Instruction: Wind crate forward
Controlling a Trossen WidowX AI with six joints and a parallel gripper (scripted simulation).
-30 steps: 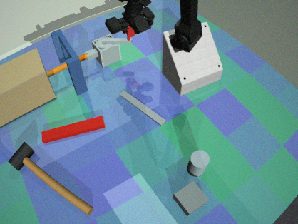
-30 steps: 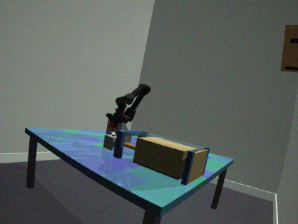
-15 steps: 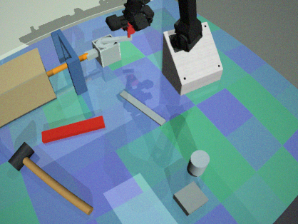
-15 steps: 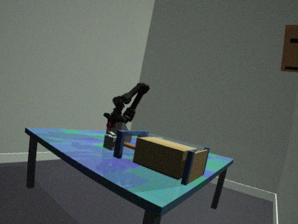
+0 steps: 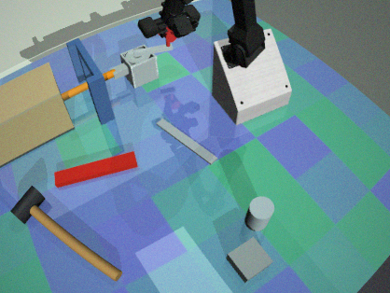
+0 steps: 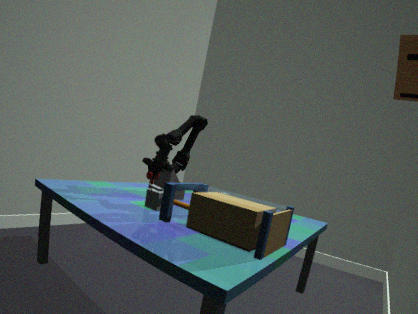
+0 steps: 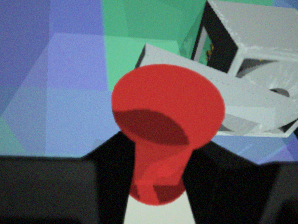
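My gripper tip is now 100 mm above the grey winch, 80 mm short of it and 10 mm to the left of it. Round my gripper tip: grey flat bar (310 mm to the left, 130 mm below, 90 mm ahead); red knob (20 mm to the left); crank handle (40 mm ahead, 30 mm below, 10 mm to the left).
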